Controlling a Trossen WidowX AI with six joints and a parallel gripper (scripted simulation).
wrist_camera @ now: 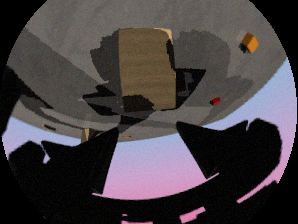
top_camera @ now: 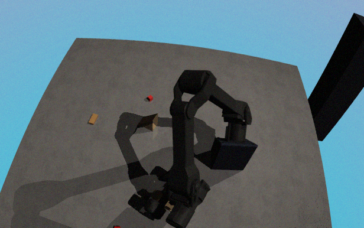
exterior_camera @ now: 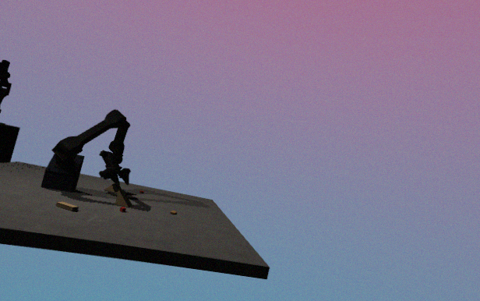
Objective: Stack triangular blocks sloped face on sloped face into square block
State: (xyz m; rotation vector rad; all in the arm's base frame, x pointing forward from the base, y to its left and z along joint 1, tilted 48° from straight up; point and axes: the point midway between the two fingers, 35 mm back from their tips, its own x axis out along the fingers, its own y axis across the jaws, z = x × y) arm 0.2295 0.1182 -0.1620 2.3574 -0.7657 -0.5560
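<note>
Right now my gripper tip is 40 mm past the triangular block, 20 mm to the right of it and 30 mm above it. Also, from my gripper tip: long tan block (90 mm behind, 520 mm to the right, 40 mm below); then small red cube (90 mm ahead, 410 mm to the right, 40 mm below).
</note>
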